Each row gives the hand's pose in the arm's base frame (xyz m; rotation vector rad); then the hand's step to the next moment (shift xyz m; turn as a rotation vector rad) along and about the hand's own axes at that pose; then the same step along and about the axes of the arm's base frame.
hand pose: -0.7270 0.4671 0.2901 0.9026 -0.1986 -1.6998
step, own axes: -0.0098 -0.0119 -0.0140 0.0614 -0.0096 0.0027
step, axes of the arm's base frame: 0.0007 0.0171 -0.0118 -0.0128 -0.0520 -0.0317
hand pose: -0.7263 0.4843 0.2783 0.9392 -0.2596 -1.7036
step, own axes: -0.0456 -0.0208 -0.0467 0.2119 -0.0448 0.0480
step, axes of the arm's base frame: 0.0206 0.0613 -0.0227 -0.0793 -0.1861 -0.0910
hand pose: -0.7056 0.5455 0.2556 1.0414 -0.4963 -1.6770
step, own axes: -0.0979 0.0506 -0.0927 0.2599 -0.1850 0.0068
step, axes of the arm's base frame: 0.1117 0.0869 0.0267 -0.1264 -0.1725 -0.2368
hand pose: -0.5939 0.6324 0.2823 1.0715 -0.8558 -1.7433
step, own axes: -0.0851 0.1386 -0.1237 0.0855 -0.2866 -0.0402
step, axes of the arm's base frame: 0.1783 0.0158 0.0985 -0.0768 0.0212 -0.2911
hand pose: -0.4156 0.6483 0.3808 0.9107 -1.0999 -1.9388
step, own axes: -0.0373 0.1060 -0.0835 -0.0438 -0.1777 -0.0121
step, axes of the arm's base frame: 0.1135 -0.0412 0.0708 -0.0106 0.0995 -0.1537
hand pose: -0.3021 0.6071 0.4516 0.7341 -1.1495 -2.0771
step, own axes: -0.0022 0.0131 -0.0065 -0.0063 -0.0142 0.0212
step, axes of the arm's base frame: 0.0096 -0.0070 0.0088 -0.0151 0.0214 -0.0016
